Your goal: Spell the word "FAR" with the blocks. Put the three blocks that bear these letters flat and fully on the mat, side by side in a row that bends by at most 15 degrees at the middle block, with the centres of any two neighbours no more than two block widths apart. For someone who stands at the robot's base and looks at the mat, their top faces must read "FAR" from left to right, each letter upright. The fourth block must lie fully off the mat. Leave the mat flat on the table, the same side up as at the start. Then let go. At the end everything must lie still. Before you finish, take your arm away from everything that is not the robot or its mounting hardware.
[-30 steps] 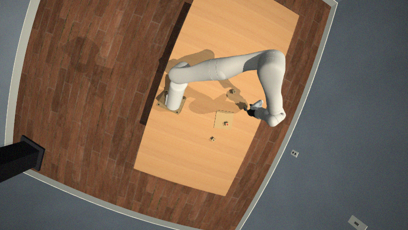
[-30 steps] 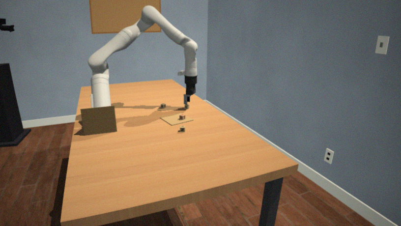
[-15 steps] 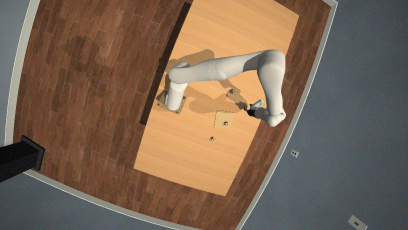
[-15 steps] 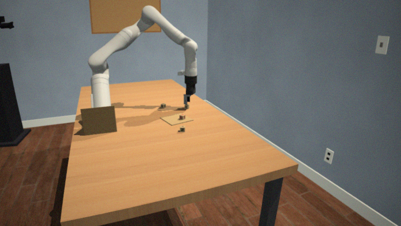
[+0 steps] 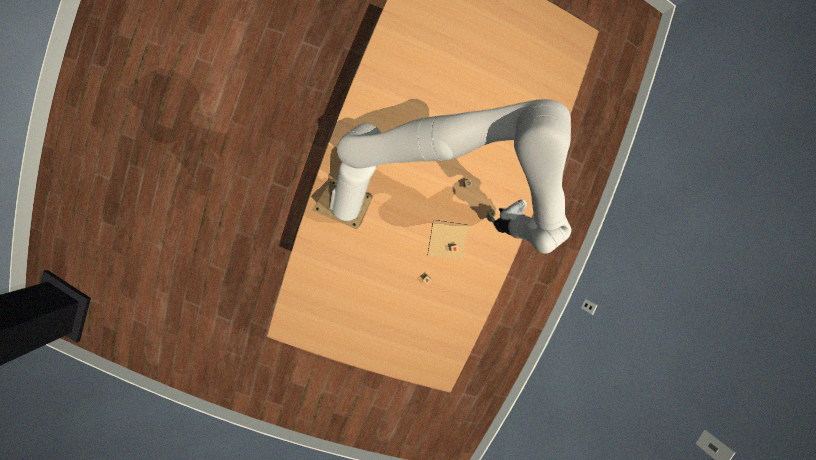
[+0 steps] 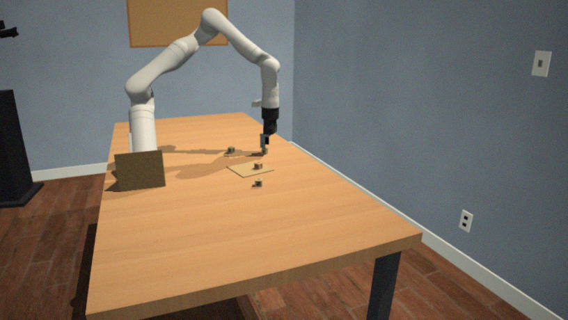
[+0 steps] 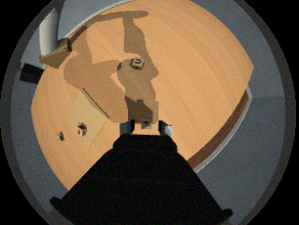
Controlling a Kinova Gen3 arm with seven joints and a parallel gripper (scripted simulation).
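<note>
Now: the tan mat 18 cm to the right of my hand, 9 cm behind it and 5 cm below it.
</note>
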